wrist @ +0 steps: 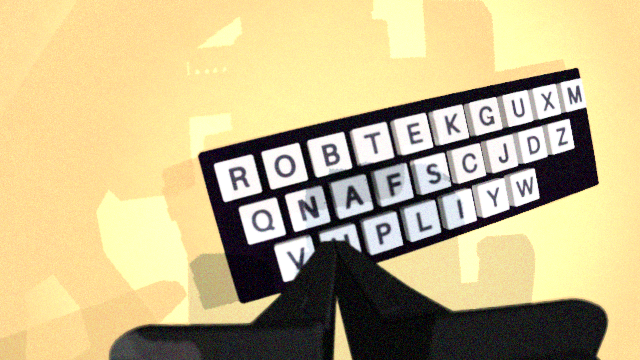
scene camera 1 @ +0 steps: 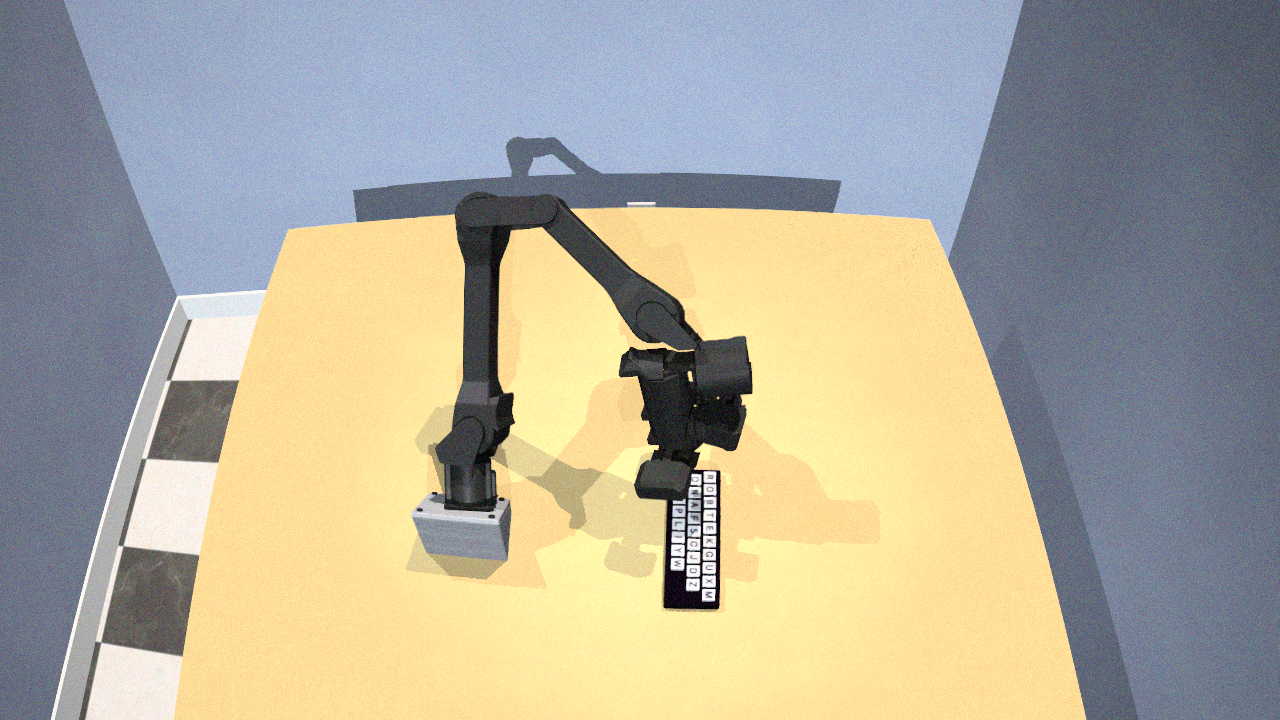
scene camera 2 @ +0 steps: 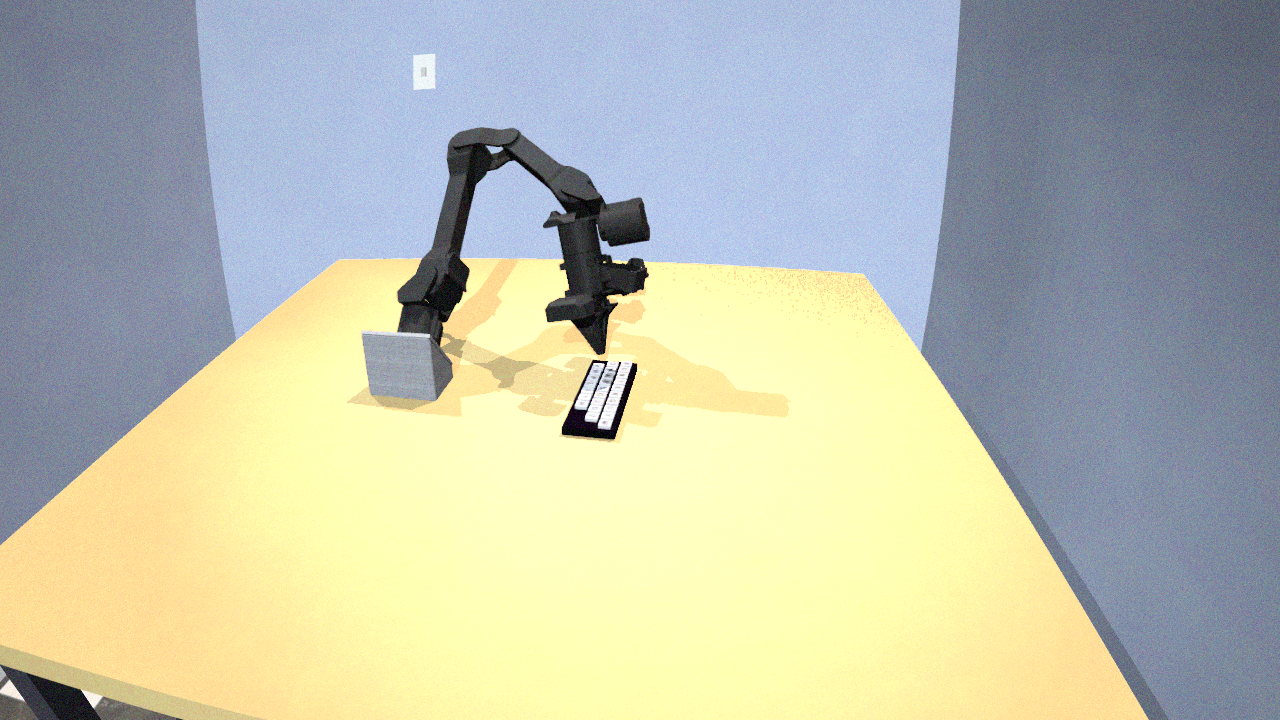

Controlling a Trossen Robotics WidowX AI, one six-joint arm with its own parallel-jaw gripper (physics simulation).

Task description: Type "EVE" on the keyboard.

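Places are measured from the arm's base along level axes (x left, y back, z up), in millimetres.
Pixels of known places: gripper, fingertip midpoint: [wrist: 332, 252] [scene camera 2: 601, 354]; arm's base at its link origin: [scene camera 1: 468, 504] [scene camera 2: 414, 348].
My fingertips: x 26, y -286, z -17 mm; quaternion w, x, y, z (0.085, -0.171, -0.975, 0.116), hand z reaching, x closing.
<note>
Ahead of a thing's pixels: the offset from my fingertips to its top centre. "pt": to the spot under its first point. Level surfaces: height alone.
The black keyboard {pt dx -153, dy +28, dz -31 mm} [scene camera 1: 677, 594] [scene camera 2: 578, 428] [wrist: 570, 162] lies flat on the table with three rows of white letter keys. The E key {dx -59, dy -26, dz -25 mm} [wrist: 415, 133] [scene camera 1: 708, 527] is in the long row, between T and K. The V key {dx +14, dy +5, dz -25 mm} [wrist: 294, 256] is at the end of the short row; its lower right part is hidden by a finger. My gripper [scene camera 2: 600, 351] [wrist: 332, 252] is shut and empty. It points down, raised above the keyboard's far end. In the wrist view its tips overlap the key between V and P, whose letter is mostly covered. In scene camera 1 the fingertips are hidden.
The arm's grey base block [scene camera 1: 462, 532] [scene camera 2: 400, 365] stands on the yellow table {dz -43 mm} [scene camera 1: 850, 626] [scene camera 2: 760, 537], left of the keyboard. The arm arches over from it. Shadows of the arm fall across some keys. Walls stand behind and at both sides.
</note>
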